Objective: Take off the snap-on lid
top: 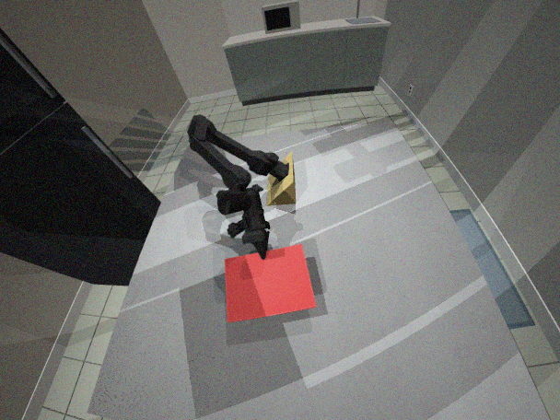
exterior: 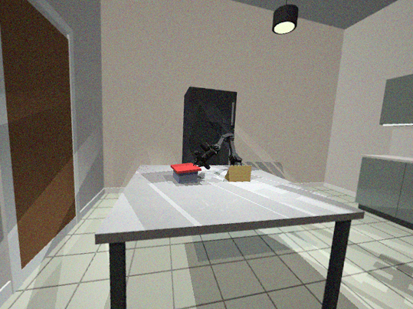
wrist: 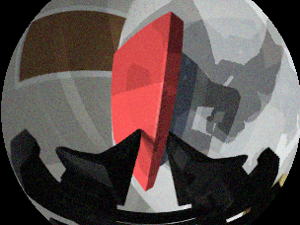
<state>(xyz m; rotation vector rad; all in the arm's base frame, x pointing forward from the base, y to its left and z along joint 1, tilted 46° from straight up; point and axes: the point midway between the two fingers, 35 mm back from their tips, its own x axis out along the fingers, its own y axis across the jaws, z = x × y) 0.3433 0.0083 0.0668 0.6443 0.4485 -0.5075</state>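
The red lid lies 7 cm ahead of my gripper tip and 2 cm to the left of it. The rest, counted from my gripper tip: storage box (8 cm ahead, 5 cm below, 2 cm to the left).
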